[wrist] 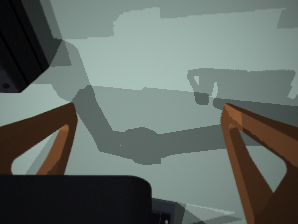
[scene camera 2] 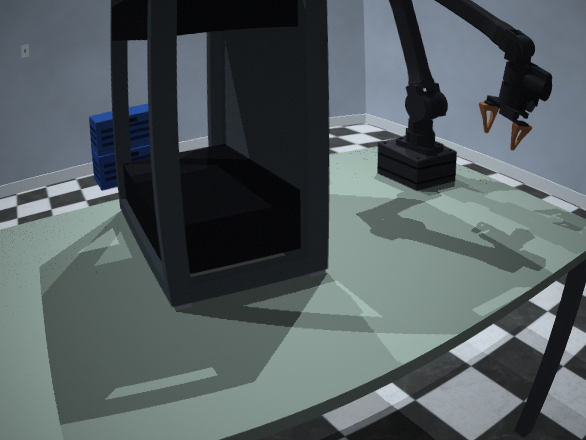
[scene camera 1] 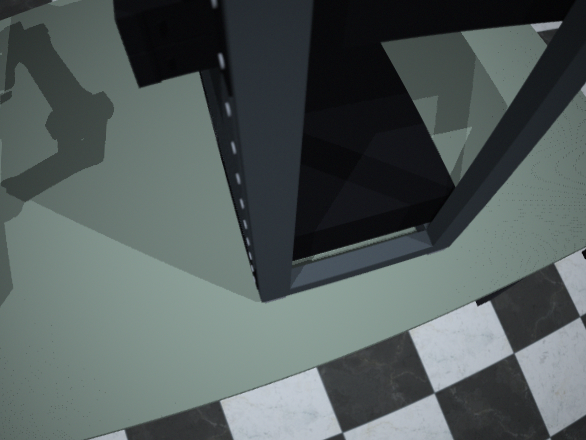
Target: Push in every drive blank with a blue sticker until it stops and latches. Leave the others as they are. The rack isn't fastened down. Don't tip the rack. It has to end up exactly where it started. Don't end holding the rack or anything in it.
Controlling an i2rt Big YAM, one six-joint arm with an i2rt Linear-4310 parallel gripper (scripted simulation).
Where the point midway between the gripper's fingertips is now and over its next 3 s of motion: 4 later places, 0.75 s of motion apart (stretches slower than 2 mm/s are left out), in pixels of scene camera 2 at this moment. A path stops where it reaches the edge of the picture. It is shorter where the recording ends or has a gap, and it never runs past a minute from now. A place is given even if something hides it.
The gripper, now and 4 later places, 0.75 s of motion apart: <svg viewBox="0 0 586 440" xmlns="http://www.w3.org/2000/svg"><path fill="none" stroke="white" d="M499 141L494 141L469 131L402 93L342 44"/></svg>
